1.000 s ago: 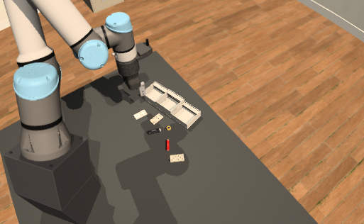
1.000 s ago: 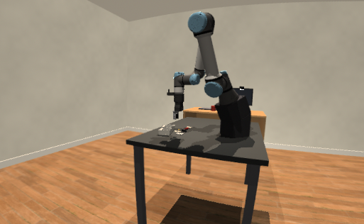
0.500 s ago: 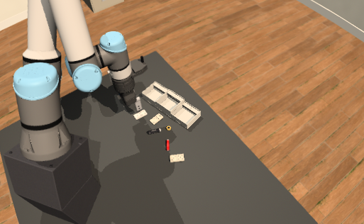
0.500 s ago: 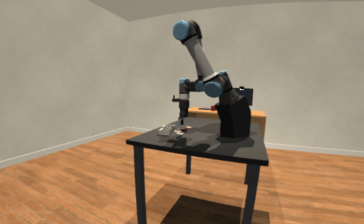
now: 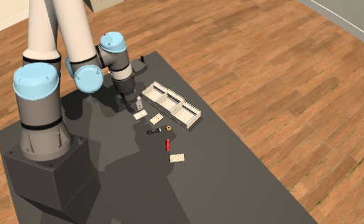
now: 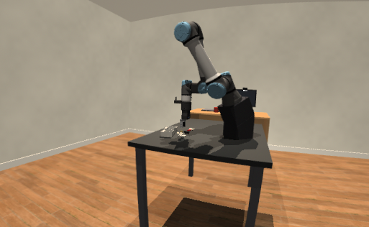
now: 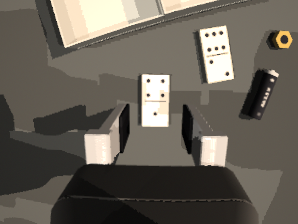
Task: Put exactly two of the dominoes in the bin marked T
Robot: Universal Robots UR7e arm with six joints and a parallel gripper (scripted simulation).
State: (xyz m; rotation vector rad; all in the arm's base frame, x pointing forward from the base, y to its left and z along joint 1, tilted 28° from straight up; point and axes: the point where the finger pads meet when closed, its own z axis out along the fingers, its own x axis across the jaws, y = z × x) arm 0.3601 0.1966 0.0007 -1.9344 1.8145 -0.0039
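Now: the black cylinder 20 mm ahead of my hand, 100 mm to the right of it and 80 mm below it. Also, from my hand: red cylinder: 40 mm ahead, 180 mm to the right, 80 mm below; yellow nut: 80 mm ahead, 110 mm to the right, 80 mm below.
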